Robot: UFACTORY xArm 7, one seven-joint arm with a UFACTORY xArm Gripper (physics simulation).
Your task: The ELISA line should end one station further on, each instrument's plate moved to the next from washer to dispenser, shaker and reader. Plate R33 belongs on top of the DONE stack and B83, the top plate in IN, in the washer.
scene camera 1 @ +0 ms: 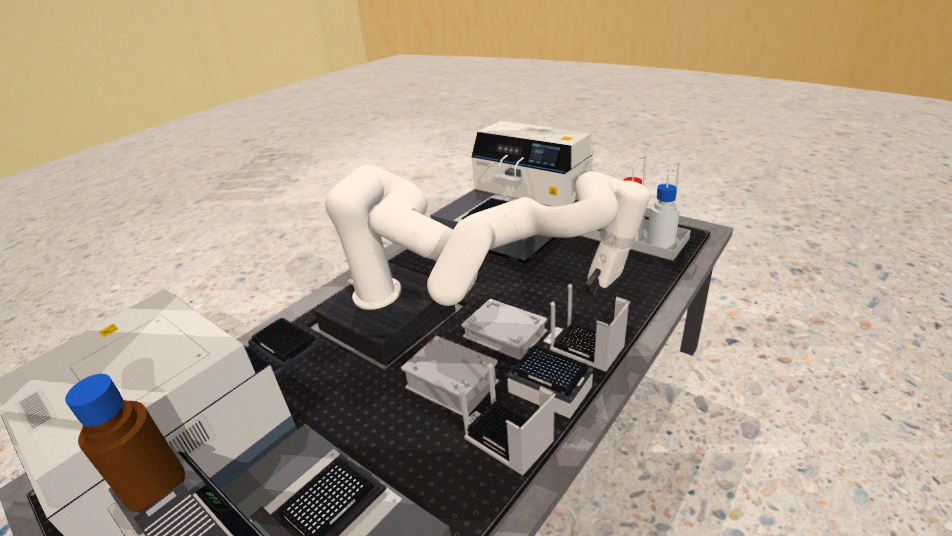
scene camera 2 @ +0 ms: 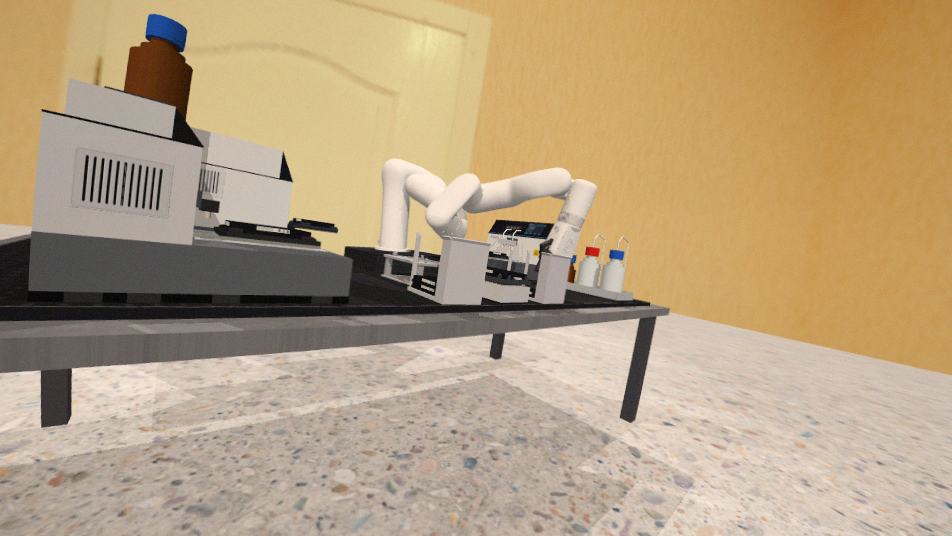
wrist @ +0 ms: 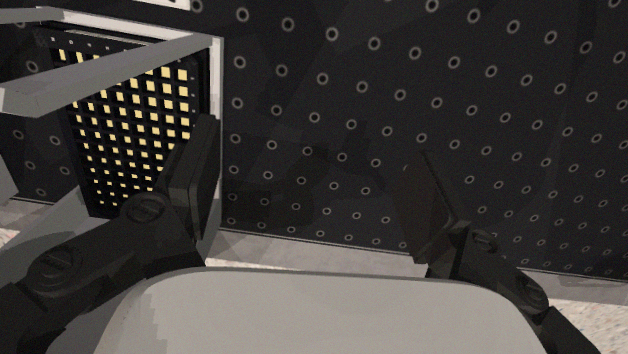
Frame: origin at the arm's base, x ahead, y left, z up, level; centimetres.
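Where they show: gripper, fingertip midpoint: [scene camera 1: 595, 297] [wrist: 317, 158]; arm's base, origin of the base link: [scene camera 1: 377, 294] [scene camera 2: 392, 250].
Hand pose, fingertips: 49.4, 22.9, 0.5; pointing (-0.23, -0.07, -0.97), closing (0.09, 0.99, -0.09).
Note:
Things, the pixels of their top centre, and the offset from my fingertips, as dx, dy, dz. "pt": a spot on its surface instead.
- far rack, middle of its top: [scene camera 1: 589, 302] [scene camera 2: 540, 252] +3.0, -10.9, +6.4
- plate with yellow wells, middle of its top: [wrist: 133, 149] [scene camera 1: 587, 340] +3.0, -10.9, -4.1
- blue-welled plate, middle of its top: [scene camera 1: 550, 366] [scene camera 2: 496, 269] +1.6, -26.8, +0.6
- white-welled plate, middle of its top: [scene camera 1: 324, 496] [scene camera 2: 268, 226] -13.6, -72.7, +3.4
- black plate, middle of its top: [scene camera 1: 282, 336] [scene camera 2: 313, 220] -50.1, -51.2, +5.6
- amber bottle, surface spot: [scene camera 1: 129, 459] [scene camera 2: 154, 65] pt -21.2, -90.5, +26.0
My gripper [scene camera 1: 591, 286] [wrist: 317, 158] is open and empty, low over the black mat beside the far rack [scene camera 1: 616, 336] [scene camera 2: 551, 279] [wrist: 215, 75]. In the wrist view its left finger overlaps that rack's edge. The rack holds a plate with yellow wells [scene camera 1: 579, 340] [wrist: 135, 115]. The near rack [scene camera 1: 532, 436] [scene camera 2: 464, 271] holds dark plates [scene camera 1: 494, 429]. A blue-welled plate [scene camera 1: 550, 370] sits on a white block between the racks. A white-welled plate [scene camera 1: 329, 496] lies on the front instrument. A black plate [scene camera 1: 283, 339] lies beside the left instrument. The arm partly hides the back instrument's [scene camera 1: 536, 186] carrier. Plate labels are unreadable.
Two pale grey box-like stands [scene camera 1: 504, 324] [scene camera 1: 449, 369] are between the racks and the arm's base. White bottles [scene camera 1: 662, 226] [scene camera 2: 612, 274] stand in a tray at the far end. An amber bottle [scene camera 1: 129, 459] [scene camera 2: 159, 73] stands atop the front instrument. Upright posts rise from the racks.

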